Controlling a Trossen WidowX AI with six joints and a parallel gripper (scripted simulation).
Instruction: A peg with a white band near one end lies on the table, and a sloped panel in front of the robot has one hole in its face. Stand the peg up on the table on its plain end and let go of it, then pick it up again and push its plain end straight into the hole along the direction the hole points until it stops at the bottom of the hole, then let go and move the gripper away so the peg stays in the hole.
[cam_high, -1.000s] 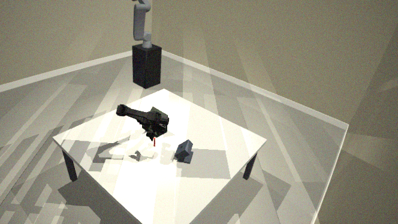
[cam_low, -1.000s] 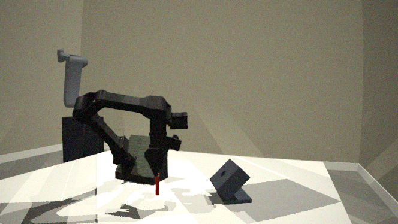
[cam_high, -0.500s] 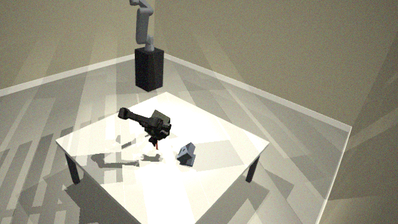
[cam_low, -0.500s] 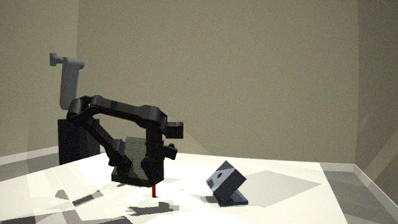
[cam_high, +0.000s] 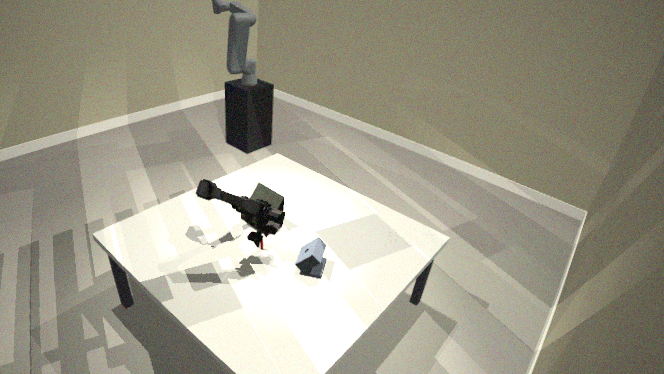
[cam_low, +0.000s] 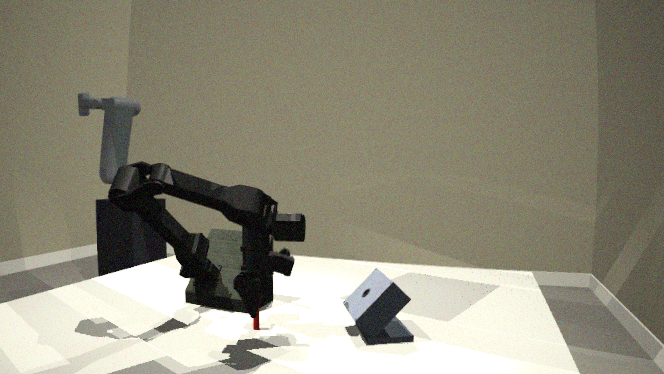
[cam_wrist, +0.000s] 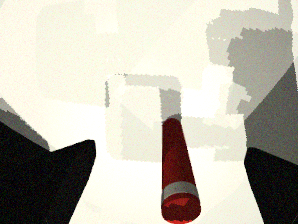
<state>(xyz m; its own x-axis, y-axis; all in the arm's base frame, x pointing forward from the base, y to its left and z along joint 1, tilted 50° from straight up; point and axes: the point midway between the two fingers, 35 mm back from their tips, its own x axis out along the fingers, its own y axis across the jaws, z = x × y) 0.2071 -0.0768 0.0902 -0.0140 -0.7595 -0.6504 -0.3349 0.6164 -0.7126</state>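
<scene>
Right now the sloped panel is 240 mm ahead of my gripper tip, 70 mm to the left of it and 30 mm above it. Also, from my gripper tip: flat base plate (260 mm ahead, 80 mm to the left, 30 mm below); then peg (20 mm above).
</scene>
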